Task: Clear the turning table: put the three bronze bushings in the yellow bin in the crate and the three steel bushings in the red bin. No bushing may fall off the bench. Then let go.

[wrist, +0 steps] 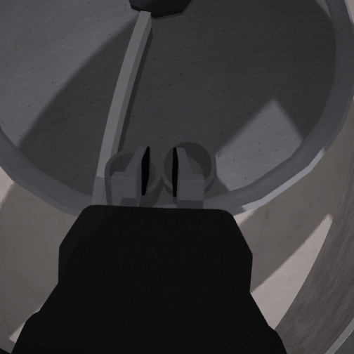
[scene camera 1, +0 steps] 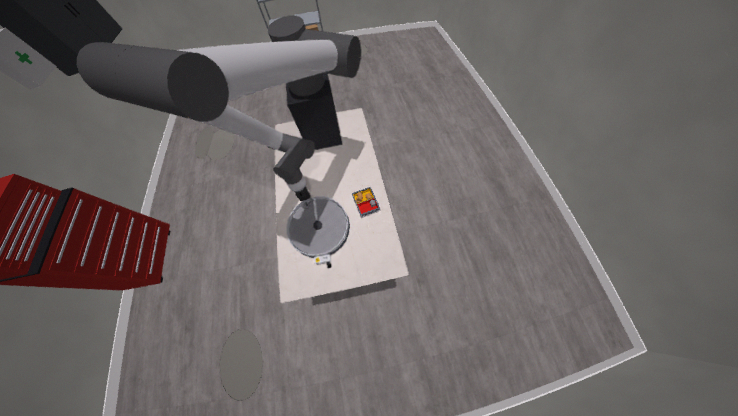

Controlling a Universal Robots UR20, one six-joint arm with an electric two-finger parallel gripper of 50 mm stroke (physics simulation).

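Places are measured from the arm's base along level axes (x right, y ahead, z up), in metres.
Where they show: gripper, between the fingertips: (scene camera 1: 308, 205); arm's base, origin of its link: (scene camera 1: 307, 83).
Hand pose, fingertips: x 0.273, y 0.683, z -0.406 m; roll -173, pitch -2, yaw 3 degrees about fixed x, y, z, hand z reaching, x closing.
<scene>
Things, the pixels of their centre, and the offset from my fingertips. "spot": a spot on its surface instead. Level surfaces: height alone.
- turning table, middle of its body: (scene camera 1: 317, 225) dx -0.017, dy +0.157, dz -0.031 m
- crate, a spot on its surface: (scene camera 1: 377, 202) spot: dx -0.463, dy +0.146, dz -0.033 m
- steel bushing, middle of its body: (scene camera 1: 372, 203) dx -0.434, dy +0.128, dz -0.058 m
- light bar, a spot on its surface: (scene camera 1: 315, 209) spot: dx -0.036, dy +0.048, dz -0.003 m
- dark hub, middle of its body: (scene camera 1: 317, 225) dx -0.017, dy +0.157, dz -0.026 m
- small white box, a spot on its surface: (scene camera 1: 323, 259) spot: dx +0.010, dy +0.395, dz -0.024 m
- pale bench, height of its surface: dz -0.083 m
My gripper (scene camera 1: 307, 202) (wrist: 160, 161) is partly open over the near edge of the turning table (scene camera 1: 331, 229) (wrist: 225, 75). Two grey rings, seemingly steel bushings, stand side by side there in the wrist view: a left bushing (wrist: 116, 157) beside the bar and a right bushing (wrist: 213, 167). The fingers overlap both rings, one finger over each, and partly hide them; no bushing is gripped between them. In the crate (scene camera 1: 378, 202), the yellow bin holds bronze bushings (scene camera 1: 360, 197), their count unclear. A steel bushing (scene camera 1: 373, 203) lies in the red bin (scene camera 1: 367, 209).
A light bar (scene camera 1: 315, 209) (wrist: 122, 85) runs from the dark hub (scene camera 1: 317, 225) (wrist: 160, 6) to the table rim, close left of the left bushing. A small white box (scene camera 1: 323, 259) with a yellow mark stands by the turning table on the pale bench (scene camera 1: 369, 258).
</scene>
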